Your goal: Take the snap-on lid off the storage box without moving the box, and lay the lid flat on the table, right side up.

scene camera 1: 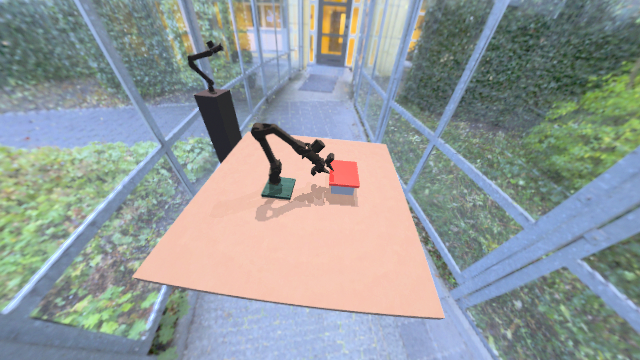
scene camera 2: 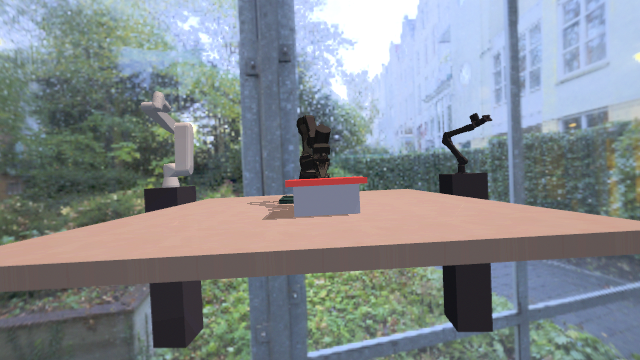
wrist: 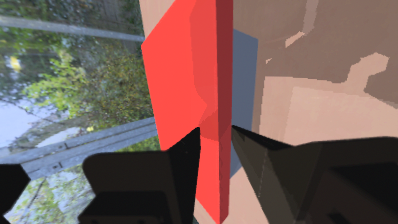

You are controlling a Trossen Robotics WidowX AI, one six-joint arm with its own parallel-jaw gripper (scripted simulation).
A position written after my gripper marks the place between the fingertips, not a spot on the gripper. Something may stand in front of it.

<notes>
I see my gripper (scene camera 2: 322, 181), a red lid (scene camera 1: 345, 174) and a grey storage box (scene camera 2: 326, 199).
The red lid also shows in the wrist view (wrist: 188, 58). The grey storage box is seen too in the wrist view (wrist: 245, 48). My gripper is seen too in the wrist view (wrist: 214, 130).
</notes>
